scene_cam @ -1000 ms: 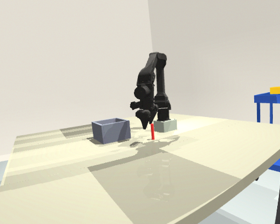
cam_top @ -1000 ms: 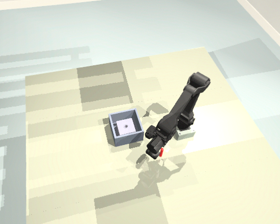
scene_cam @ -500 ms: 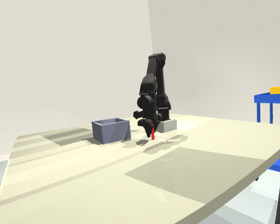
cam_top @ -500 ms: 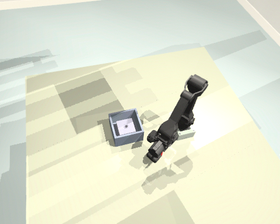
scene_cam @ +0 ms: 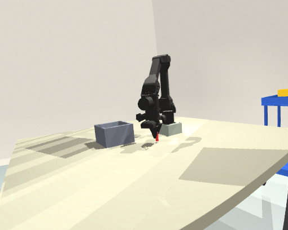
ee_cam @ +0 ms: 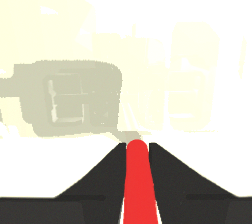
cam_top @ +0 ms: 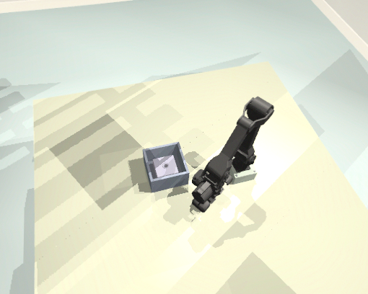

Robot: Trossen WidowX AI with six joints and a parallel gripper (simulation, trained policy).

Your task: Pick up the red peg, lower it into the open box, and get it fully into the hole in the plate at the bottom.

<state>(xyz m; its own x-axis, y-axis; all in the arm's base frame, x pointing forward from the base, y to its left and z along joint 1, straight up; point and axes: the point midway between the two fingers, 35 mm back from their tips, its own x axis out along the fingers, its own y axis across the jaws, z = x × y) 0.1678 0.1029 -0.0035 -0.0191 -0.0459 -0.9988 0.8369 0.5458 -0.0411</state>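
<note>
My gripper tip is 15 cm short of the grey-blue box and 18 cm to the left of it. Round my gripper tip: red peg 1 cm to the left, 3 cm above.
</note>
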